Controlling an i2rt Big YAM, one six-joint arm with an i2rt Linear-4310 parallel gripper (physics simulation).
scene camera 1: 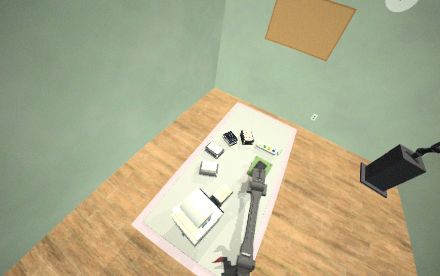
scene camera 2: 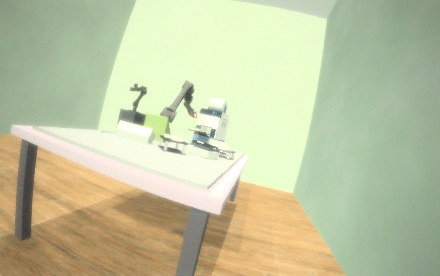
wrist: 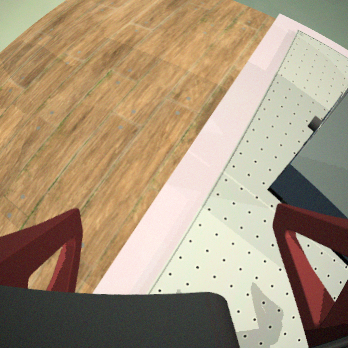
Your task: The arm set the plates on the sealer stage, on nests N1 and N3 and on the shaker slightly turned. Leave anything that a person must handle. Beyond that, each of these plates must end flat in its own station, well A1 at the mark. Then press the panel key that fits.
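Observation:
My gripper (scene camera 1: 218, 260) (scene camera 2: 194, 114) (wrist: 180, 218) is open and empty, high over the table's edge beside the sealer. The white sealer (scene camera 1: 192, 212) (scene camera 2: 214, 122) has a pale plate (scene camera 1: 223, 193) on its stage. Two stations with pale tops, a first (scene camera 1: 209, 167) and a second (scene camera 1: 215, 148), stand along the far long side. A dark block (scene camera 1: 230, 137) and a station with a cream top (scene camera 1: 247, 136) stand beyond them. I cannot tell which are N1, N3 or the shaker; lids and A1 marks are too small. The key panel (scene camera 1: 268, 149) (scene camera 2: 134, 131) shows green, yellow and blue keys.
The arm base stands on a green plate (scene camera 1: 268, 167). The sealer's grey and dark blue body (wrist: 325, 167) rises at the right of the wrist view, near the right finger. The pink table rim (wrist: 172, 200) runs between the fingers, with wooden floor (wrist: 100, 125) beyond it.

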